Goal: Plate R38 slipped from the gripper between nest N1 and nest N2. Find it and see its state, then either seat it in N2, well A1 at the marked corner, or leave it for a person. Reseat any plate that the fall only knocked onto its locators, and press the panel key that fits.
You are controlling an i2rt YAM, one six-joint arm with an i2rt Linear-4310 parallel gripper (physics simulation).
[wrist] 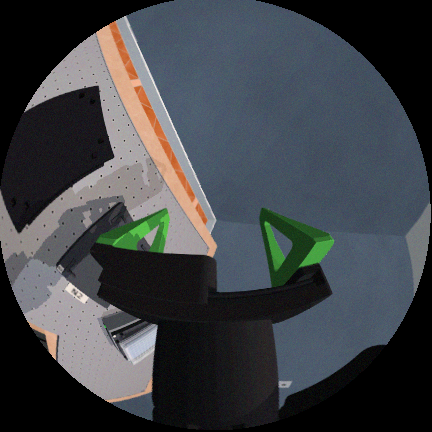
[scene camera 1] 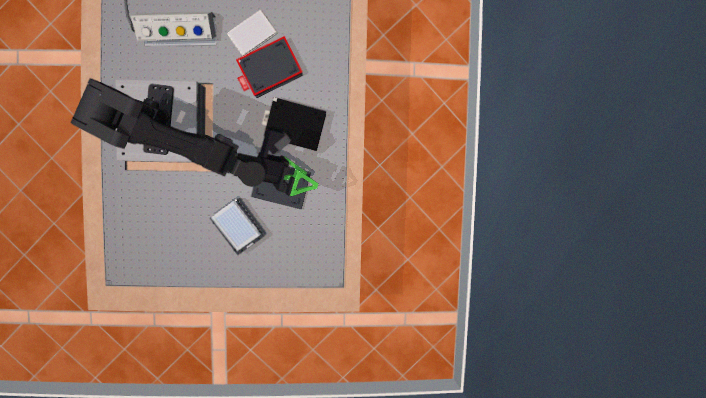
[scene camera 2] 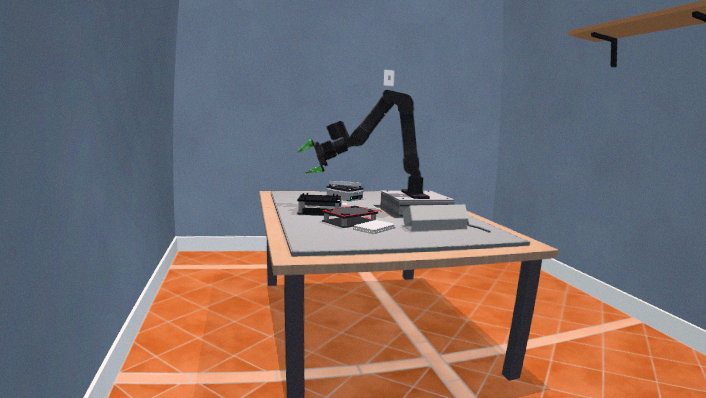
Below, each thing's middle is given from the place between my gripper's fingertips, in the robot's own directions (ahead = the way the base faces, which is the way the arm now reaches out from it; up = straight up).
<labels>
My gripper is now 110 mm past the dark station labelled N2 (scene camera 1: pixel 266 191), 30 mm to the left of it and 170 mm above it.
</labels>
